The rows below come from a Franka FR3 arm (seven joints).
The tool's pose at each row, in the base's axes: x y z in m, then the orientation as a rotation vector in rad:
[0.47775 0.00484 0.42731 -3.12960 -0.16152 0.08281]
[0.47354 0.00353 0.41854 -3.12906 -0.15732 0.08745]
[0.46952 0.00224 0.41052 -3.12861 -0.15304 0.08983]
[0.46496 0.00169 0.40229 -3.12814 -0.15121 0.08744]
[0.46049 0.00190 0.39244 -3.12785 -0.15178 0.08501]
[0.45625 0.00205 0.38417 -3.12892 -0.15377 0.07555]
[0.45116 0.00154 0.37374 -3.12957 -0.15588 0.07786]
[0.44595 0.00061 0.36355 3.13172 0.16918 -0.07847]
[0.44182 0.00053 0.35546 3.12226 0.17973 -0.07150]
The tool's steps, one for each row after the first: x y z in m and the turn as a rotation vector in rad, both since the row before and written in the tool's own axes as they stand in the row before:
[-0.00386 0.00095 0.00898 0.00085 -0.00292 0.00265]
[-0.00368 0.00096 0.00823 0.00075 -0.00148 0.00270]
[-0.00412 0.00019 0.00848 0.00058 0.00155 0.00113]
[-0.00388 -0.00053 0.01009 0.00024 0.00156 -0.00039]
[-0.00375 -0.00046 0.00849 -0.00125 0.00600 -0.00124]
[-0.00461 0.00012 0.01066 -0.00077 -0.00151 -0.00130]
[-0.00477 0.00051 0.01043 -0.01167 -0.00096 -0.00811]
[-0.00370 -0.00038 0.00829 -0.00942 0.00383 -0.00682]

